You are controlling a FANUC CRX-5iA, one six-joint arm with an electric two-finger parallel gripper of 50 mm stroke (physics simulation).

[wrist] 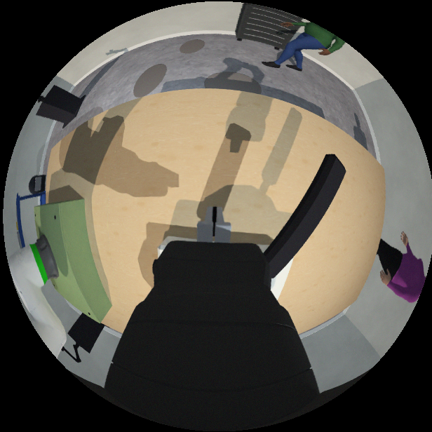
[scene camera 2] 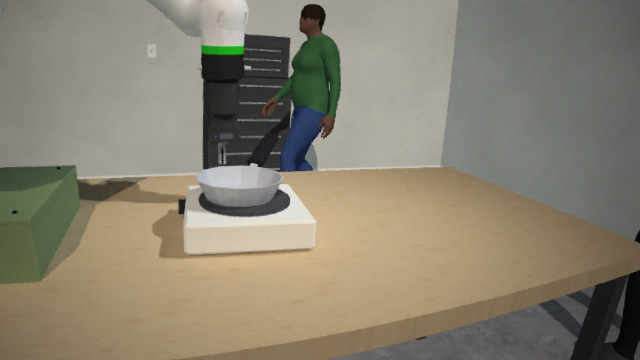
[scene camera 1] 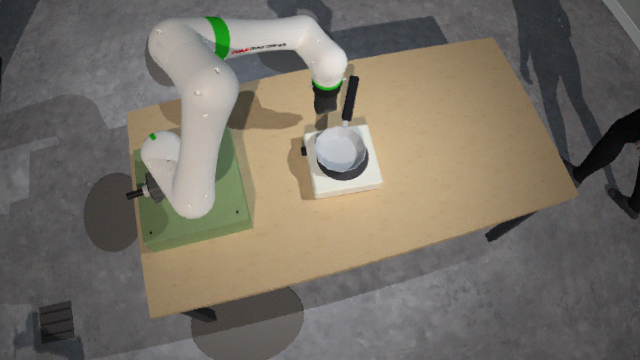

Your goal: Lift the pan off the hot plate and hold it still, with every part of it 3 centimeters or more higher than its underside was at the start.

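Frame: origin at the arm's base, x ahead, y left, z up, level; millimetres.
Where they show: gripper, between the fingertips: point(scene camera 2: 222, 162) point(scene camera 1: 322, 109).
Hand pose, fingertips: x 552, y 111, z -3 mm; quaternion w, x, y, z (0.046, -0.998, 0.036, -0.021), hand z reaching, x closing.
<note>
Things, the pixels of their centre, and the offset from my fingertips. Level surfaces: height alone.
- light grey pan, middle of its body: point(scene camera 2: 252, 164) point(scene camera 1: 345, 123) dy -90, dx +52, dz +14 mm
- white hot plate, middle of its body: point(scene camera 2: 240, 214) point(scene camera 1: 339, 160) dy -185, dx +0, dz -65 mm
- hot plate's black knob, middle of its body: point(scene camera 2: 182, 206) point(scene camera 1: 303, 151) dy -108, dx -109, dz -66 mm
- wooden table, height of its surface: dz -101 mm
The light grey pan point(scene camera 1: 341, 149) point(scene camera 2: 240, 186) sits upright on the black burner disc of the white hot plate point(scene camera 1: 322, 188) point(scene camera 2: 250, 239) point(wrist: 282, 286). Its black handle point(scene camera 1: 350, 98) point(scene camera 2: 263, 149) point(wrist: 311, 215) slants up and away from the bowl, toward the back in the scene camera 2 view. My gripper point(scene camera 2: 222, 152) point(wrist: 214, 215) is shut with nothing between its fingers. It points down beside the handle, on the side toward the robot base, apart from it. In the scene camera 1 view its fingertips are hidden. The bowl is hidden behind the gripper body in the wrist view.
The hot plate's black knob point(scene camera 1: 303, 151) point(scene camera 2: 181, 206) faces the green base block point(scene camera 1: 227, 217) point(scene camera 2: 55, 215) point(wrist: 75, 260). All stand on the wooden table point(scene camera 1: 450, 125) point(scene camera 2: 400, 260). A person in green point(scene camera 2: 315, 70) point(wrist: 320, 37) and a dark tool cabinet point(scene camera 2: 267, 55) are beyond the table.
</note>
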